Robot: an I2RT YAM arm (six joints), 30 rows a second.
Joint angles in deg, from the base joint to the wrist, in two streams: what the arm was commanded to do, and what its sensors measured. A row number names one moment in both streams.
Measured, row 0:
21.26, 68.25, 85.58, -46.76, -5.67, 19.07
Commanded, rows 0 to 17:
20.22, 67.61, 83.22, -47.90, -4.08, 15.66
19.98, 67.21, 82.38, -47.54, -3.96, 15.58
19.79, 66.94, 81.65, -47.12, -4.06, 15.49
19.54, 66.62, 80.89, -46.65, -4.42, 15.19
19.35, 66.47, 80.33, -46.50, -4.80, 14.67
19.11, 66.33, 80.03, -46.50, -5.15, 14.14
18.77, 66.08, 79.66, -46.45, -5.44, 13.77
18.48, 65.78, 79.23, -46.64, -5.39, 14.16
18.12, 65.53, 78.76, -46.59, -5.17, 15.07
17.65, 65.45, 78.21, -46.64, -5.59, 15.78
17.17, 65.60, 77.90, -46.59, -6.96, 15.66
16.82, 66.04, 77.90, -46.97, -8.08, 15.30
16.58, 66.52, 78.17, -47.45, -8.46, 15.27
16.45, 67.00, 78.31, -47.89, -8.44, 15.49
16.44, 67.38, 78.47, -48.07, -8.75, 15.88
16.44, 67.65, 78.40, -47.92, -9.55, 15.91
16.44, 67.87, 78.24, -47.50, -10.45, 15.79
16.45, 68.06, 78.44, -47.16, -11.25, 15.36
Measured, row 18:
16.84, 67.37, 78.94, -47.00, -8.34, 15.81
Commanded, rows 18 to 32:
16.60, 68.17, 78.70, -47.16, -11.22, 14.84
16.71, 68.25, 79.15, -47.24, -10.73, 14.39
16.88, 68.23, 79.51, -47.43, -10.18, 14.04
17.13, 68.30, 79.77, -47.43, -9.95, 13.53
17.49, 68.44, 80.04, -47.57, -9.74, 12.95
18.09, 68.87, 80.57, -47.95, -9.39, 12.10
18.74, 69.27, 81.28, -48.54, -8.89, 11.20
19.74, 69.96, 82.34, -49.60, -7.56, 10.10
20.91, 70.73, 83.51, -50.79, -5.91, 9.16
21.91, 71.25, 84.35, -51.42, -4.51, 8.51
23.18, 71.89, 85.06, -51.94, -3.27, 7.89
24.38, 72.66, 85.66, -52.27, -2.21, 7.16
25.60, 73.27, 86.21, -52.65, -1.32, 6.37
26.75, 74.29, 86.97, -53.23, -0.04, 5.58
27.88, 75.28, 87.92, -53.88, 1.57, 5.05
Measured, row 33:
25.23, 73.38, 84.51, -50.76, -3.66, 8.56
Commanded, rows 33 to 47:
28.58, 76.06, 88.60, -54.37, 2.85, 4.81
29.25, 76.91, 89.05, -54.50, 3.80, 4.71
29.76, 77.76, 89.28, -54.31, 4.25, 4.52
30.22, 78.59, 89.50, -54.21, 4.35, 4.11
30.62, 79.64, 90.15, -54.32, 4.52, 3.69
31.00, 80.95, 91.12, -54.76, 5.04, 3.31
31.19, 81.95, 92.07, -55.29, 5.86, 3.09
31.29, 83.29, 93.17, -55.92, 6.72, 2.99
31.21, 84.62, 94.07, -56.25, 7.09, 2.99
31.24, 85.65, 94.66, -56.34, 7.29, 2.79
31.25, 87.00, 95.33, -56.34, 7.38, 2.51
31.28, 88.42, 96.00, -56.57, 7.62, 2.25
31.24, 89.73, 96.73, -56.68, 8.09, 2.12
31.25, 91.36, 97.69, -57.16, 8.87, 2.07
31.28, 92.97, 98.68, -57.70, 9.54, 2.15
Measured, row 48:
30.89, 89.56, 95.18, -54.98, 6.31, 3.18
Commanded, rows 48 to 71:
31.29, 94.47, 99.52, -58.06, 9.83, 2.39
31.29, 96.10, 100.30, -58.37, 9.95, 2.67
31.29, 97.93, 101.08, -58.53, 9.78, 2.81
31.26, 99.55, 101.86, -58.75, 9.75, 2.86
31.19, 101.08, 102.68, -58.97, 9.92, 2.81
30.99, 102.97, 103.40, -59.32, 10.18, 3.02
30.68, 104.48, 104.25, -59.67, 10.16, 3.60
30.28, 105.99, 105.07, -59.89, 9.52, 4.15
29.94, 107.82, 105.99, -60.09, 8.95, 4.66
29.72, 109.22, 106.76, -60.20, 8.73, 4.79
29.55, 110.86, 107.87, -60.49, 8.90, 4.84
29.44, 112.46, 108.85, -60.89, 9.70, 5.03
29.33, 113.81, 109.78, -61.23, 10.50, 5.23
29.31, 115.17, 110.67, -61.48, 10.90, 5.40
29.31, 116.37, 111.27, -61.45, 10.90, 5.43
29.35, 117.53, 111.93, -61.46, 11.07, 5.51
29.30, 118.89, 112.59, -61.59, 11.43, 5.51
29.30, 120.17, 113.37, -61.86, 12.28, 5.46
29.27, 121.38, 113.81, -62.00, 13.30, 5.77
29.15, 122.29, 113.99, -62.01, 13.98, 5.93
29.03, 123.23, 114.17, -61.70, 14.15, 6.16
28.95, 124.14, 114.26, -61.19, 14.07, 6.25
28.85, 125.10, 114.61, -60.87, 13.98, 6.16
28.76, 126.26, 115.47, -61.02, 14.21, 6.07
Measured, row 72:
29.39, 123.90, 112.49, -59.81, 12.21, 5.17
